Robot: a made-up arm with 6 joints.
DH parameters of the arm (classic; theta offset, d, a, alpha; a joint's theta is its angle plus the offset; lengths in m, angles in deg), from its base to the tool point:
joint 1: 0 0.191 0 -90
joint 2: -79.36 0 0.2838 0
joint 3: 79.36 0 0.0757 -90
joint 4: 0 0.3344 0 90
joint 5: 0 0 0.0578 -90
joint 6: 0 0.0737 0 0
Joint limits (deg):
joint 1: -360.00..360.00
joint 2: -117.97..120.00
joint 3: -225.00..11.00
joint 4: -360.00..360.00
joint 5: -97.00..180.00
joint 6: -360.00..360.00
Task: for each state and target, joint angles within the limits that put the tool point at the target. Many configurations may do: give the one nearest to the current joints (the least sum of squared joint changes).
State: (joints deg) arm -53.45 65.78 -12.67 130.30 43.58 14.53
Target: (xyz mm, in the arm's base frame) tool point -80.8 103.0 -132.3
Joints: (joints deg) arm -48.40 105.01 -31.48 131.17 44.60 14.53
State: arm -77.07 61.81 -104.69 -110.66 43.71 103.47
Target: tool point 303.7 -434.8 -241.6
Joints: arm -54.47 96.42 -122.66 -111.34 41.74 103.47
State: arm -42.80 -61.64 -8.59 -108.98 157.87 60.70
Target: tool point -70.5 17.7 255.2
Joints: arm -67.65 -117.97 11.00 -90.09 179.48 60.70
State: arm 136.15 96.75 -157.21 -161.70 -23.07 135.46
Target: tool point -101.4 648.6 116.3
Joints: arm 97.15 82.73 -164.66 -166.18 -24.62 135.46
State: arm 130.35 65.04 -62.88 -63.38 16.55 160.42
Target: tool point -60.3 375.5 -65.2
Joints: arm 95.97 46.52 -54.06 -63.20 23.61 160.42
